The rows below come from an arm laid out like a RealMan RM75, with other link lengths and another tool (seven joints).
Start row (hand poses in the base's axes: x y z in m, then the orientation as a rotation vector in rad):
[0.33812 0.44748 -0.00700 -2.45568 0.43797 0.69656]
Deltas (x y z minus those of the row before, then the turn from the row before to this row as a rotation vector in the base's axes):
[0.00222 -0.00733 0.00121 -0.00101 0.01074 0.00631]
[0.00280 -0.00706 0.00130 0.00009 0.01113 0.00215]
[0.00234 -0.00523 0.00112 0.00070 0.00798 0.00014]
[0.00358 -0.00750 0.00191 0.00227 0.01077 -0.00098]
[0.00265 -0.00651 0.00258 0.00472 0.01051 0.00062]
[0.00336 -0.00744 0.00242 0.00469 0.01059 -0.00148]
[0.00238 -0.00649 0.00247 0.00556 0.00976 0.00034]
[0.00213 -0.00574 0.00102 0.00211 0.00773 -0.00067]
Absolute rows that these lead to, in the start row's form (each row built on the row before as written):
[0.34034 0.44015 -0.00579 -2.45634 0.43498 0.71261]
[0.34314 0.43309 -0.00449 -2.45420 0.43661 0.72749]
[0.34548 0.42786 -0.00337 -2.45149 0.43915 0.73761]
[0.34906 0.42036 -0.00146 -2.44609 0.44335 0.75083]
[0.35171 0.41385 0.00112 -2.43906 0.44436 0.76448]
[0.35507 0.40641 0.00354 -2.43113 0.44789 0.77731]
[0.35745 0.39992 0.00601 -2.42331 0.44850 0.78987]
[0.35958 0.39418 0.00703 -2.41882 0.45122 0.79929]

